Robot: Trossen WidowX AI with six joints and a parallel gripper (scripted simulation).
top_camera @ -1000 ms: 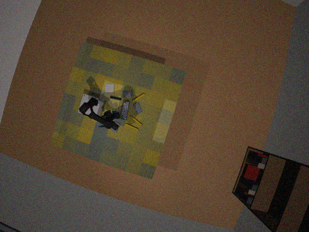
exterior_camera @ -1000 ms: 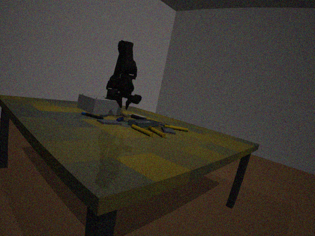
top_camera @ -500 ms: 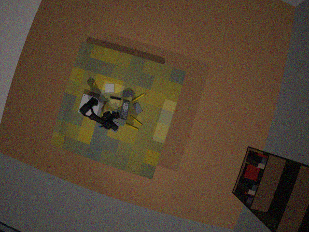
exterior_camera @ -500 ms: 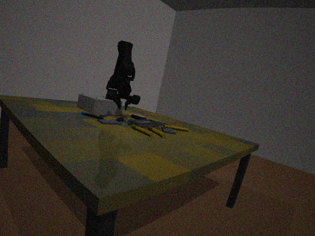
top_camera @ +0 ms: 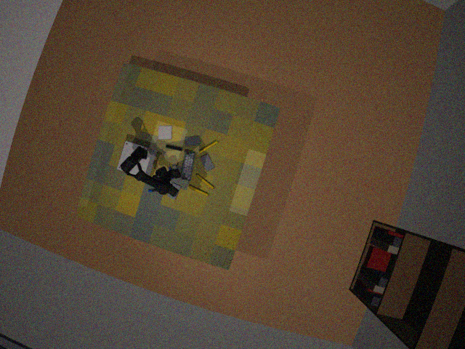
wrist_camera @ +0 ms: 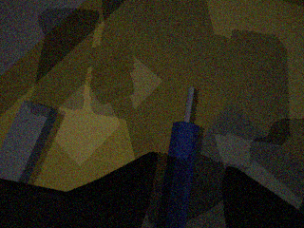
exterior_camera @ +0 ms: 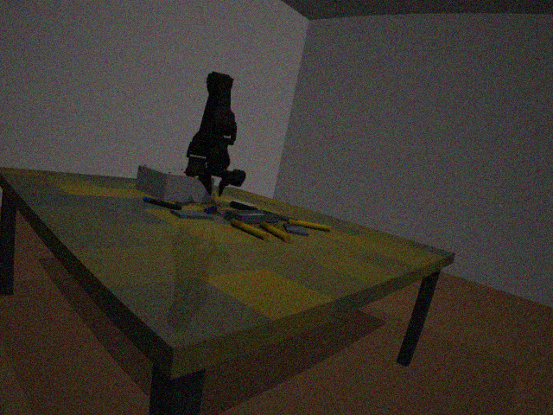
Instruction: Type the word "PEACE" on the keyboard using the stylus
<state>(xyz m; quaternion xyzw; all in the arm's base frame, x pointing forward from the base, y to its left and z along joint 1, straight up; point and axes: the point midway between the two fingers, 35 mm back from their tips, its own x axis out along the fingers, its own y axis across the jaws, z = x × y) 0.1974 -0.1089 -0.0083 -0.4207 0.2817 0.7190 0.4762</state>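
My gripper tip is now 10 mm past the blue stylus, 10 mm to the right of it and 50 mm above it. Round my gripper tip: grey stylus tip: 20 mm behind, 40 mm to the left, 50 mm below; then dark blue pen: 110 mm behind, 160 mm to the right, 50 mm below.
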